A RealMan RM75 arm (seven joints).
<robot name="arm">
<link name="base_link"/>
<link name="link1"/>
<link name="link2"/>
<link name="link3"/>
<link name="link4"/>
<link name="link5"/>
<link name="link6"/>
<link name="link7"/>
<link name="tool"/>
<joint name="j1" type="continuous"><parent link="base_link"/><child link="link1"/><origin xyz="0 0 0.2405"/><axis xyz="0 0 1"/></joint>
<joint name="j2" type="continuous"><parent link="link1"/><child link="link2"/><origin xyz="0 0 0" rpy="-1.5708 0 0"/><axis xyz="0 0 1"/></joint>
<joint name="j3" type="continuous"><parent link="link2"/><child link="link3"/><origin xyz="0 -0.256 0" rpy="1.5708 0 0"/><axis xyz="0 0 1"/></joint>
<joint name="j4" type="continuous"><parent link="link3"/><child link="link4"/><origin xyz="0 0 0" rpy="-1.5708 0 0"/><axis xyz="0 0 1"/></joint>
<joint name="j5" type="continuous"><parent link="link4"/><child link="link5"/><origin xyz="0 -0.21 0" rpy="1.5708 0 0"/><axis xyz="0 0 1"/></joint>
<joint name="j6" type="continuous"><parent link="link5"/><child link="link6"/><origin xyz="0 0 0" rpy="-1.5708 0 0"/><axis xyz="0 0 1"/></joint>
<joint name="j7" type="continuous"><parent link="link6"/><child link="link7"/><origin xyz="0 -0.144 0" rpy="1.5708 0 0"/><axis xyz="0 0 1"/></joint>
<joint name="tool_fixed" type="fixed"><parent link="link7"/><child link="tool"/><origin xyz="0 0 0"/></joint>
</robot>
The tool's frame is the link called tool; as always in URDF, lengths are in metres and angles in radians. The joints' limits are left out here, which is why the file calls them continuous.
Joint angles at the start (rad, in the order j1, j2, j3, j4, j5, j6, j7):
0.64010, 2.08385, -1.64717, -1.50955, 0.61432, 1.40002, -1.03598
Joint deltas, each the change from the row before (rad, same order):
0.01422, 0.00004, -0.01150, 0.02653, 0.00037, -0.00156, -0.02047
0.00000, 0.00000, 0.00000, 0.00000, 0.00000, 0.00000, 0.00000
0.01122, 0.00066, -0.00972, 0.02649, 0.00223, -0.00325, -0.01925
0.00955, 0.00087, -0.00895, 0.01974, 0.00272, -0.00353, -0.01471
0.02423, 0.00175, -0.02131, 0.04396, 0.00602, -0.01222, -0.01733
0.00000, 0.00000, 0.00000, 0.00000, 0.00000, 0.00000, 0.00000
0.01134, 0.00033, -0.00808, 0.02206, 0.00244, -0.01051, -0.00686
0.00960, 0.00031, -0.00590, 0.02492, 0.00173, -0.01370, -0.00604
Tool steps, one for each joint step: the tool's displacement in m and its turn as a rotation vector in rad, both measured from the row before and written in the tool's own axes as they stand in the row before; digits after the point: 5 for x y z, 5 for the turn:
-0.00074, 0.00120, 0.00479, -0.01744, 0.01100, -0.02753
0.00000, 0.00000, 0.00000, 0.00000, 0.00000, 0.00000
-0.00014, 0.00136, 0.00481, -0.01717, 0.00845, -0.02184
-0.00096, 0.00108, 0.00370, -0.01286, 0.00477, -0.01890
-0.00319, 0.00148, 0.00797, -0.02380, 0.00925, -0.03037
0.00000, 0.00000, 0.00000, 0.00000, 0.00000, 0.00000
-0.00102, -0.00033, 0.00361, -0.00627, 0.00351, -0.01056
0.00022, -0.00061, 0.00395, -0.00446, 0.00398, -0.00485

